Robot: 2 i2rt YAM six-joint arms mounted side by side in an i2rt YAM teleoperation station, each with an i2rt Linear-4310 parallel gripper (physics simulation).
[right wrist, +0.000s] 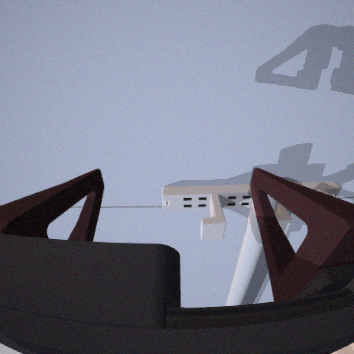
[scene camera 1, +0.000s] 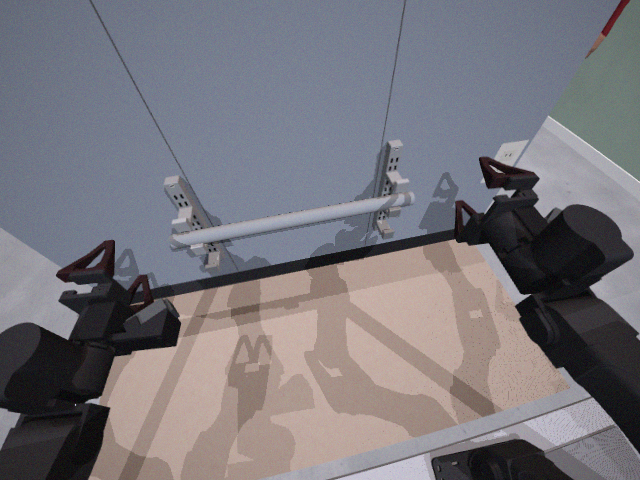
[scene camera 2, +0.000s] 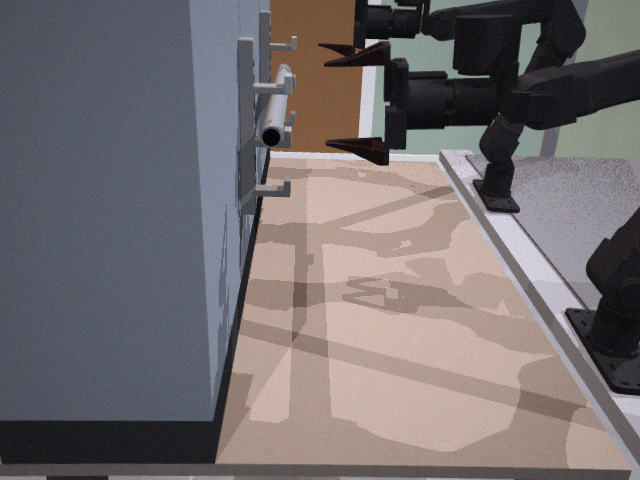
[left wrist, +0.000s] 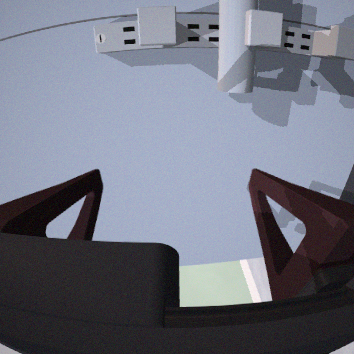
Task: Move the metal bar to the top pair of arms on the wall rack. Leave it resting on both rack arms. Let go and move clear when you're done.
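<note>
The light grey metal bar (scene camera 1: 294, 220) (scene camera 2: 275, 111) (left wrist: 236, 60) (right wrist: 242, 270) lies across the middle pair of arms of the wall rack, whose rails (scene camera 1: 173, 182) (scene camera 1: 394, 148) (scene camera 2: 245, 67) stand upright. The rack's top arms (scene camera 1: 182, 221) (scene camera 1: 397, 180) (left wrist: 157, 26) (right wrist: 213, 229) are empty. My left gripper (scene camera 1: 127, 259) (scene camera 2: 326, 103) (left wrist: 175, 177) is open and empty, apart from the bar, off its left end in scene camera 1. My right gripper (scene camera 1: 469, 180) (right wrist: 176, 176) is open and empty, off the bar's right end; it is partly hidden in scene camera 2.
The blue-grey wall (scene camera 1: 289, 103) (scene camera 2: 103, 206) stands behind the rack. The tan table top (scene camera 1: 387, 320) (scene camera 2: 413, 356) lies below it, crossed by arm shadows. A white outlet plate (scene camera 1: 511, 150) is on the wall near the right gripper. The rack arms have upturned front ends.
</note>
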